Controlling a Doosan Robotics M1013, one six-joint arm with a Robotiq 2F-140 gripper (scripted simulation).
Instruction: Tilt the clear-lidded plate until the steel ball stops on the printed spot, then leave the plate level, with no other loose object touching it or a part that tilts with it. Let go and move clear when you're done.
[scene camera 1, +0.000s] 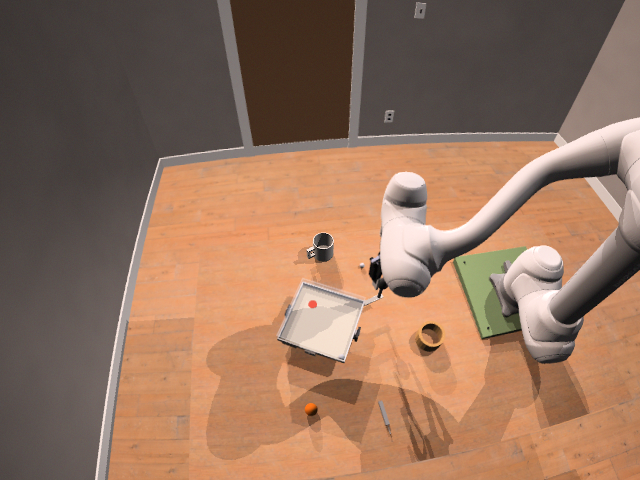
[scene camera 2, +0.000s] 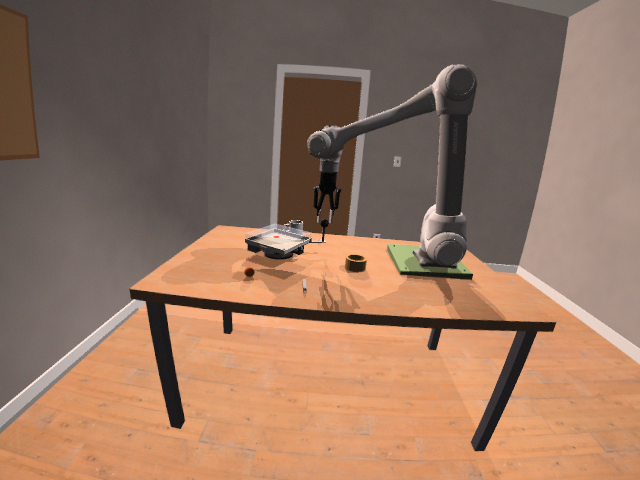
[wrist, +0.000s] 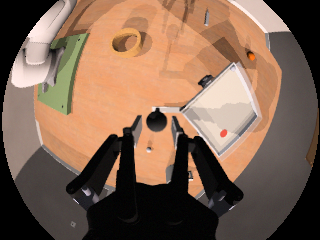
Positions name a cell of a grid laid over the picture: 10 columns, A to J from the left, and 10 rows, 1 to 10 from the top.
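Scene camera 1 shows a clear-lidded plate (scene camera 1: F7). In scene camera 2 the plate (scene camera 2: E5) is visible together with my gripper (scene camera 2: F5). The wrist view contains my gripper (wrist: E6) and the plate (wrist: H5).
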